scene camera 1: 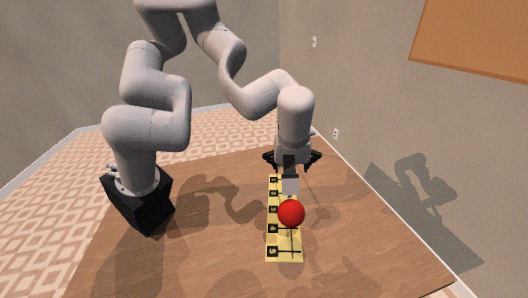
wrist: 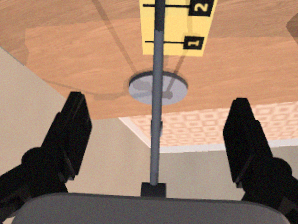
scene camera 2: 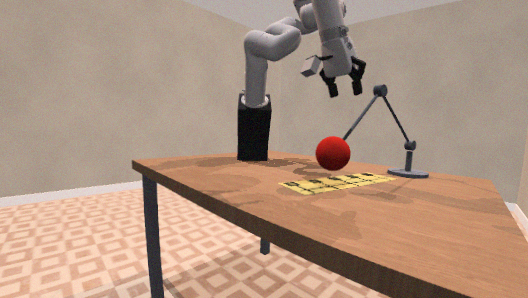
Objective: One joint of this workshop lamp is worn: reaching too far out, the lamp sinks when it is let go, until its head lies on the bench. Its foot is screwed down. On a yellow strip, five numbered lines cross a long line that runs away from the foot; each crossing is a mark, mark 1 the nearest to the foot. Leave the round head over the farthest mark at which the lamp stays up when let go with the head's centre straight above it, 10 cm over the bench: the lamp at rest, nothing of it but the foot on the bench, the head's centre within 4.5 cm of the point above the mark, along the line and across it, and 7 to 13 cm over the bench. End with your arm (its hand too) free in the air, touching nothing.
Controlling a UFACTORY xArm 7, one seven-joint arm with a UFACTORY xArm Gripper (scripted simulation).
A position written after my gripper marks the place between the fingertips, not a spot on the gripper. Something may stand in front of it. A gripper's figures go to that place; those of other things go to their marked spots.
Scene:
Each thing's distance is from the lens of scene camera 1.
my gripper (scene camera 1: 290,168): 60 cm
yellow strip (scene camera 1: 283,244): 75 cm

